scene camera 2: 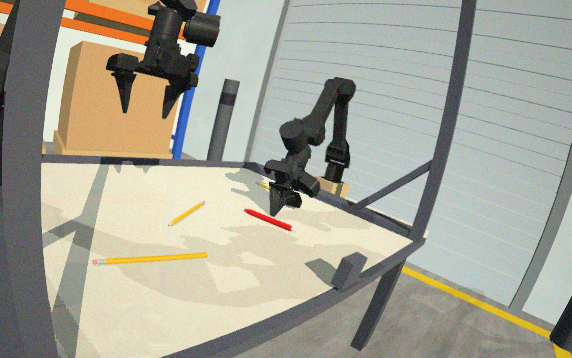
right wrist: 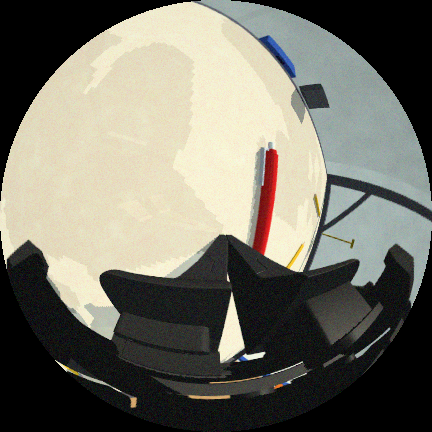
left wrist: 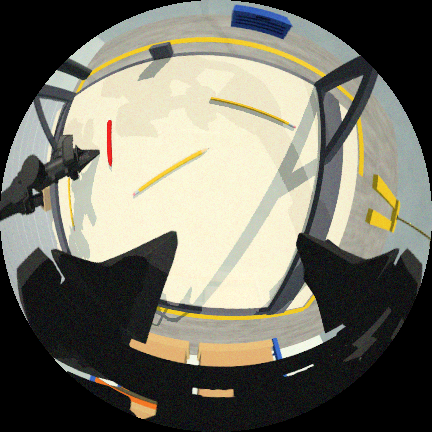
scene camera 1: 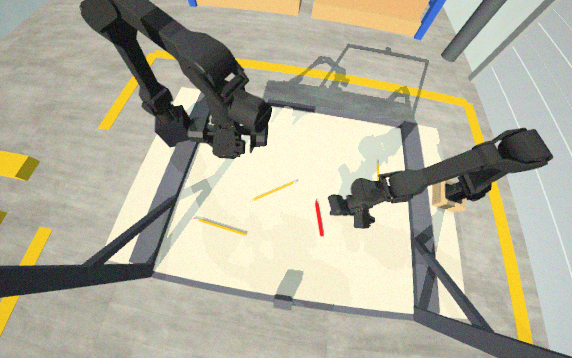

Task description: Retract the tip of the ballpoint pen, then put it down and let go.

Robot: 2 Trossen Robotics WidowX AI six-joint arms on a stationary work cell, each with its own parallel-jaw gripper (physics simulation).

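Frame: origin at the left arm's base, x ahead, y left, z up, level; centimetres.
Seen in the pictures: left gripper, fingertip midpoint: [scene camera 2: 145,116] [left wrist: 240,238]; right gripper, fingertip midpoint: [scene camera 2: 272,215] [right wrist: 224,240] [left wrist: 99,151] [scene camera 1: 330,214]; left arm's base, origin of the base link: [scene camera 1: 168,117]; right arm's base, origin of the base link: [scene camera 2: 332,180] [left wrist: 41,197] [scene camera 1: 453,193].
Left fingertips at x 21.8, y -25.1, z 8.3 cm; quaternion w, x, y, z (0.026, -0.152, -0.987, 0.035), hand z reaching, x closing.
Observation:
Offsets run from my left fingertips to a thing's top centre. Level surfaces: height alone.
A red ballpoint pen {dx +21.9, dy -21.6, dz -17.5 cm} [scene camera 1: 319,218] [scene camera 2: 268,220] [left wrist: 109,142] [right wrist: 268,195] lies flat on the table {dz -18.9 cm} [scene camera 1: 280,250]. Its white button end and pale clip show in the right wrist view, where the fingers hide its other end. Whether the writing tip is out is too small to tell. My right gripper [scene camera 2: 274,214] [left wrist: 99,151] [right wrist: 224,240] is shut and empty, its fingertips low over the table beside the pen, to the pen's right in scene camera 1. My left gripper [scene camera 2: 145,114] [left wrist: 240,238] is wide open and empty, high above the table's far left part, away from the pen.
One yellow pencil {dx +9.4, dy -7.9, dz -18.1 cm} [scene camera 1: 275,190] [scene camera 2: 186,213] [left wrist: 170,171] lies left of the pen. Another pencil {dx -11.5, dy -15.6, dz -18.2 cm} [scene camera 1: 221,226] [scene camera 2: 156,258] [left wrist: 252,111] lies nearer the front left. A third pencil {dx +49.0, dy -14.2, dz -18.2 cm} [scene camera 1: 378,170] [scene camera 2: 262,185] [left wrist: 70,200] lies by the right arm. Dark frame posts flank the table.

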